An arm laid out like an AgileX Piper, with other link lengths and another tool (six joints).
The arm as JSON. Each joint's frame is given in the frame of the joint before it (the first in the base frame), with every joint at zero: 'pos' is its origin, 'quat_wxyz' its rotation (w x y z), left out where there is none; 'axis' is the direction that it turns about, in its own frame. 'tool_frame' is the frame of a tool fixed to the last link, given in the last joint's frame.
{
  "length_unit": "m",
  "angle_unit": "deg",
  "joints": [
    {
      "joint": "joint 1",
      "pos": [
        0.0,
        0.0,
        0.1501
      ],
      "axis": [
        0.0,
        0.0,
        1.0
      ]
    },
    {
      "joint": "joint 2",
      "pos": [
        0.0,
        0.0,
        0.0
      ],
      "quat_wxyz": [
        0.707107,
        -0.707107,
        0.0,
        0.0
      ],
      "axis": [
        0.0,
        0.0,
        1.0
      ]
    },
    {
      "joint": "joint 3",
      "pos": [
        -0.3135,
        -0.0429,
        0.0
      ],
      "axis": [
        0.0,
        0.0,
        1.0
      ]
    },
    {
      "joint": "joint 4",
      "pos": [
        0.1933,
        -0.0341,
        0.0
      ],
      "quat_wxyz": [
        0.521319,
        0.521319,
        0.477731,
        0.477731
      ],
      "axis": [
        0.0,
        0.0,
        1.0
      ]
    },
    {
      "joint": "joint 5",
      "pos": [
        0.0,
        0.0,
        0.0
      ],
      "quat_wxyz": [
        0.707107,
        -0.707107,
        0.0,
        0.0
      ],
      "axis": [
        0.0,
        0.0,
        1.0
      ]
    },
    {
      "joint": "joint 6",
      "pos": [
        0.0,
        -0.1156,
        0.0
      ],
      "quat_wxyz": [
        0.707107,
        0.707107,
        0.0,
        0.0
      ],
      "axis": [
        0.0,
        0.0,
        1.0
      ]
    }
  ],
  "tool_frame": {
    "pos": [
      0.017,
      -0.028,
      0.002
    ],
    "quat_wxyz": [
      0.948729,
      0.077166,
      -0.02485,
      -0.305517
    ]
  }
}
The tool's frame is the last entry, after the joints.
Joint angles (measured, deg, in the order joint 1, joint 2, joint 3, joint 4, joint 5, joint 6), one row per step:
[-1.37 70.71 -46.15 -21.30 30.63 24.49]
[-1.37 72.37 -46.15 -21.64 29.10 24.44]
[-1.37 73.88 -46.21 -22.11 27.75 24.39]
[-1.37 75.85 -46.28 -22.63 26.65 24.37]
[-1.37 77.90 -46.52 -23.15 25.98 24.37]
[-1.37 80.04 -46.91 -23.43 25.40 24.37]
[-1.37 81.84 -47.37 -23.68 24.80 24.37]
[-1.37 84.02 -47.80 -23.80 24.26 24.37]
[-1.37 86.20 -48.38 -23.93 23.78 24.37]
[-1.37 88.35 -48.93 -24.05 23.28 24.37]
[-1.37 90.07 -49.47 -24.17 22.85 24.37]
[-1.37 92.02 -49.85 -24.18 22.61 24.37]
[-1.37 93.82 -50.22 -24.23 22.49 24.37]
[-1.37 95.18 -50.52 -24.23 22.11 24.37]
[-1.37 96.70 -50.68 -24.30 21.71 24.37]
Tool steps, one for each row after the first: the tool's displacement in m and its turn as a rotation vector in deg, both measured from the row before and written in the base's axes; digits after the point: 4 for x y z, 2 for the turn. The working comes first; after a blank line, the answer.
Tool pose at each row, in the base's axes (x y z in m, rotation vector in deg; the steps are taken from these numbers as rounded here):
[0.1844 -0.0518 0.3148 -25.45 133.72 -37.69]
[0.1920 -0.0516 0.3109 -26.40 133.67 -37.52]
[0.1990 -0.0515 0.3075 -27.38 133.56 -37.51]
[0.2067 -0.0516 0.3021 -28.60 134.09 -37.50]
[0.2142 -0.0519 0.2964 -29.80 134.96 -37.55]
[0.2219 -0.0521 0.2905 -30.77 135.94 -37.39]
[0.2289 -0.0521 0.2858 -31.54 136.53 -37.25]
[0.2364 -0.0520 0.2791 -32.38 137.60 -36.93]
[0.2440 -0.0520 0.2726 -33.17 138.58 -36.64]
[0.2514 -0.0520 0.2658 -33.95 139.55 -36.33]
[0.2576 -0.0519 0.2605 -34.55 140.19 -36.09]
[0.2630 -0.0519 0.2531 -35.23 141.41 -35.74]
[0.2678 -0.0520 0.2462 -35.91 142.61 -35.47]
[0.2719 -0.0518 0.2410 -36.34 143.23 -35.16]
[0.2756 -0.0517 0.2344 -36.97 144.08 -34.82]

[0.0076 0.0002 -0.0039 -0.15 0.25 0.68]
[0.0070 0.0001 -0.0034 -0.27 0.22 0.67]
[0.0077 -0.0001 -0.0054 -0.31 0.89 0.61]
[0.0075 -0.0003 -0.0057 -0.33 1.20 0.46]
[0.0077 -0.0002 -0.0059 -0.11 1.22 0.33]
[0.0070 0.0000 -0.0047 -0.09 0.80 0.33]
[0.0075 0.0001 -0.0067 0.04 1.26 0.25]
[0.0076 0.0000 -0.0065 0.02 1.16 0.24]
[0.0074 0.0000 -0.0068 0.04 1.15 0.23]
[0.0062 0.0001 -0.0053 0.03 0.79 0.21]
[0.0054 0.0000 -0.0074 0.08 1.34 0.09]
[0.0048 -0.0001 -0.0069 0.02 1.32 0.07]
[0.0041 0.0002 -0.0052 0.11 0.71 0.12]
[0.0037 0.0001 -0.0066 0.08 0.99 0.17]

